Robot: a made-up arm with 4 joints.
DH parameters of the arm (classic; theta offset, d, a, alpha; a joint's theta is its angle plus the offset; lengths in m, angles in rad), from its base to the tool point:
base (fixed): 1.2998 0 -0.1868 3.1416
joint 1: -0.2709 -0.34 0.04 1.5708
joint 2: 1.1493 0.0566 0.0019 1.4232
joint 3: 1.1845 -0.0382 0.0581 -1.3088
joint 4: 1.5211 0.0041 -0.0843 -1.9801
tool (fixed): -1.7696 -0.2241 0 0
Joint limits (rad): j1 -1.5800..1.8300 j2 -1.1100..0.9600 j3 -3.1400..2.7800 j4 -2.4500..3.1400
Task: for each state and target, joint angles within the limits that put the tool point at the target. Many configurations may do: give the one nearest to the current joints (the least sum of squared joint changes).
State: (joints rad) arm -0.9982 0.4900 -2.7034 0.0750
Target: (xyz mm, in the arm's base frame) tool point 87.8 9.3 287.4
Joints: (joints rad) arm -1.0296 0.9600 -2.8633 0.6900
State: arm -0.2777 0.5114 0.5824 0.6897
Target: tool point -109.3 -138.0 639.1
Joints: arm -0.1054 0.7166 1.5450 0.7453
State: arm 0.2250 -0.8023 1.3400 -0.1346
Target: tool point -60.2 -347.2 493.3
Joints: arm 0.0420 -1.0569 2.0434 -0.2609
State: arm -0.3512 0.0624 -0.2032 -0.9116
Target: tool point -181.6 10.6 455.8
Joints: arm -0.0076 -0.1746 -0.1253 -1.2459
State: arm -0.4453 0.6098 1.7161 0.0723
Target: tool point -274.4 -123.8 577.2
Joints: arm -0.4890 0.8527 1.2720 0.2692
